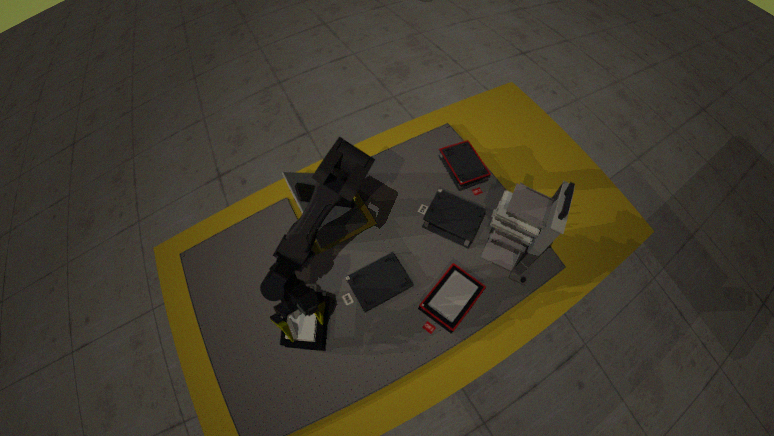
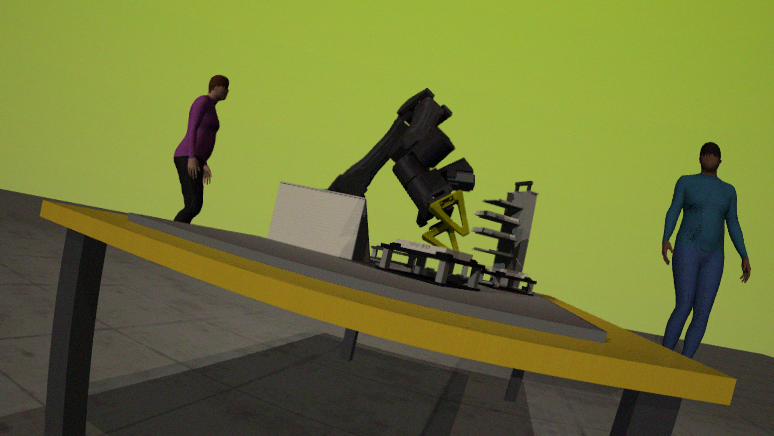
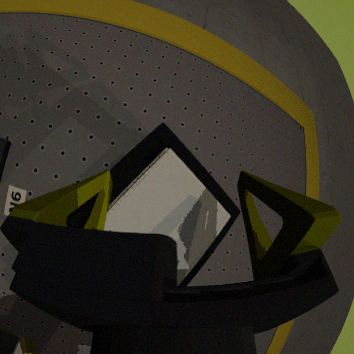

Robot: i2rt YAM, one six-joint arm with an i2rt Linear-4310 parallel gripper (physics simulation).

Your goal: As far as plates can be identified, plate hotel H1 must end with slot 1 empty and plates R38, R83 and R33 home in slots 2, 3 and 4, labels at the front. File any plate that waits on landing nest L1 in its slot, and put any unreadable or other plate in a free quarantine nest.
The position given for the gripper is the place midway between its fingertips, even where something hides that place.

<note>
In view: the gripper (image 2: 461, 245) and a grey perforated mat (image 1: 261, 380).
The gripper also shows in image 3 (image 3: 174, 177). The grey perforated mat shows as well in image 2 (image 2: 536, 306) and in image 3 (image 3: 86, 92).
</note>
